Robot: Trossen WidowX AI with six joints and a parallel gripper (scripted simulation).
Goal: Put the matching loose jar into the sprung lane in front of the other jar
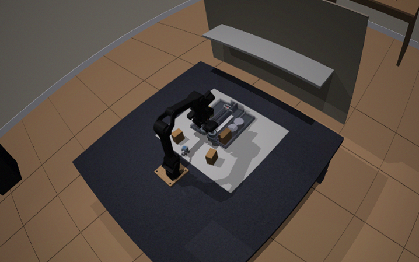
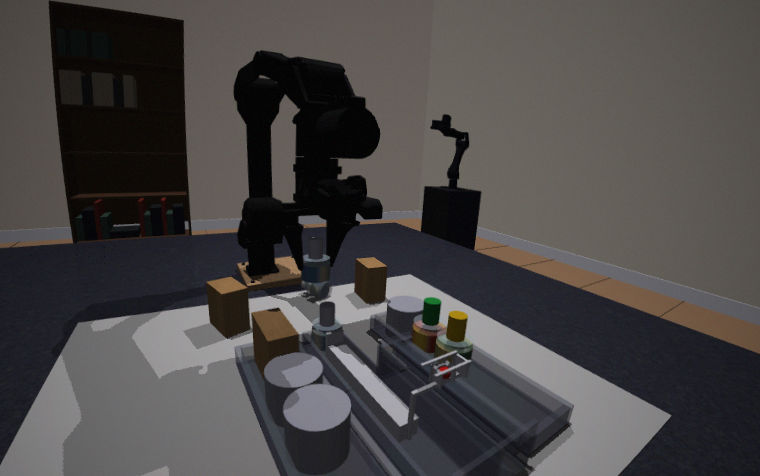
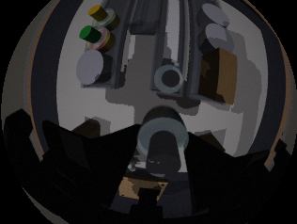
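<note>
My gripper tip is now 80 mm to the left of the brown box, 80 mm short of it and 70 mm above it. The rest, counted from my gripper tip: small jar 140 mm behind, 90 mm below, 40 mm to the left; then red mark 230 mm ahead, 60 mm to the left, 40 mm below.
</note>
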